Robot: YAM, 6 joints.
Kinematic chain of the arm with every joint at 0, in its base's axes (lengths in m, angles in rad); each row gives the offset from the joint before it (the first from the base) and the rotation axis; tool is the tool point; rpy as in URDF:
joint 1: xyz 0 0 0.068 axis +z
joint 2: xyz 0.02 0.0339 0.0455 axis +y
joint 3: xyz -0.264 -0.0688 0 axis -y
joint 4: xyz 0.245 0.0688 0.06 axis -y
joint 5: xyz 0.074 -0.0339 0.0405 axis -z
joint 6: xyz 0.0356 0 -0.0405 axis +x
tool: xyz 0 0 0 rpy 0 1.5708 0
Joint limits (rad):
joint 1: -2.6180..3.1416
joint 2: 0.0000..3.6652
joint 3: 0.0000..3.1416
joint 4: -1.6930..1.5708
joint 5: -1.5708..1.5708
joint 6: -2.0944..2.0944
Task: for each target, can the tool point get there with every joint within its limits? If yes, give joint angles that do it. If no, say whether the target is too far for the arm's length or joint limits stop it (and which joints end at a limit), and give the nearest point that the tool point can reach.
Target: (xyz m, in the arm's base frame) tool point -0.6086 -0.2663 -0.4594
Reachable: no: too far | nearest point -0.4330 -0.2394 -0.2821 | short by 0.251 m
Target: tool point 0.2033 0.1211 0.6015
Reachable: yes | joints 0.3944 1.6329 2.5021 -0.8845 -1.2400 -0.9612
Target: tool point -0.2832 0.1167 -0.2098
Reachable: yes | joints 2.6439 3.0984 1.4520 -0.1590 -1.1577 1.1046
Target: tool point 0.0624 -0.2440 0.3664
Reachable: yes | joints -1.3698 1.0810 0.8086 0.5369 -0.3563 -1.0165
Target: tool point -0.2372 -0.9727 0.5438
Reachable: no: too far | nearest point -0.1405 -0.5763 0.3649 | short by 0.446 m
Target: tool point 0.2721 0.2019 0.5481
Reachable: yes | joints 0.5606 1.6524 1.8056 0.7152 -0.8323 -1.4277
